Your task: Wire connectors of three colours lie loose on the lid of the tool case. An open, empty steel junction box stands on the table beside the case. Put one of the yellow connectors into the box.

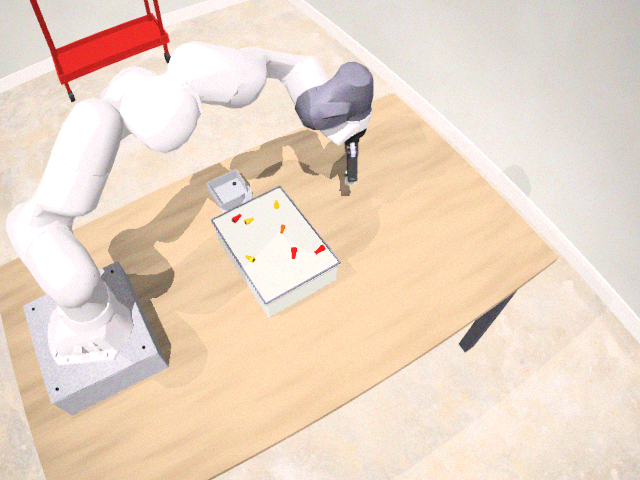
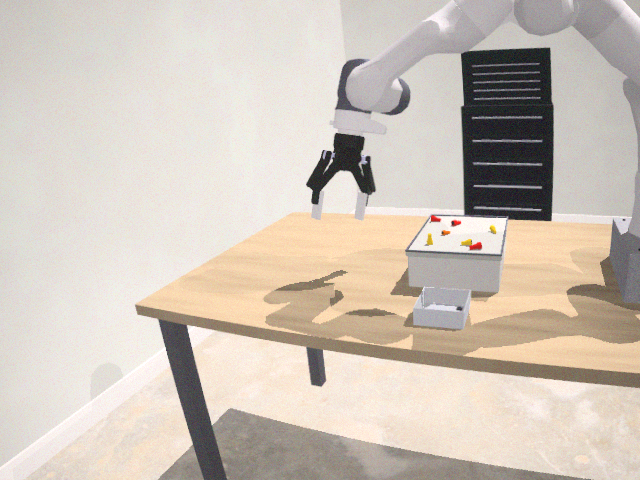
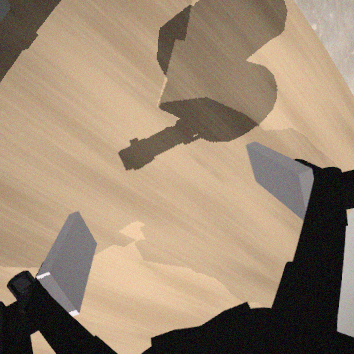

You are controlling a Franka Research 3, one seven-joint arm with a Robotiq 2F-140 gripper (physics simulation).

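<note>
Three yellow connectors lie on the tool case lid (image 1: 273, 279) (image 2: 439, 248): one (image 1: 276, 205) (image 2: 429, 239) near the lid's far edge, one (image 1: 249, 220) (image 2: 466, 242) beside a red connector (image 1: 236, 218) (image 2: 476, 246), one (image 1: 250, 258) (image 2: 493, 229) near the side towards the arm's base. An orange connector (image 1: 282, 228) (image 2: 445, 233) and two more red ones (image 1: 293, 252) (image 1: 320, 249) lie there too. The steel junction box (image 1: 226, 191) (image 2: 439, 317) stands open and empty beside the case. My gripper (image 1: 351, 182) (image 2: 338, 212) (image 3: 168, 195) is open and empty, above the table, off to the side of the case.
The wooden table (image 1: 413, 217) (image 2: 232, 279) carries the case, the box and the arm's grey base block (image 1: 113, 387). A red cart (image 1: 111, 49) stands on the floor behind the table. A black drawer cabinet (image 2: 506, 149) stands at the back wall.
</note>
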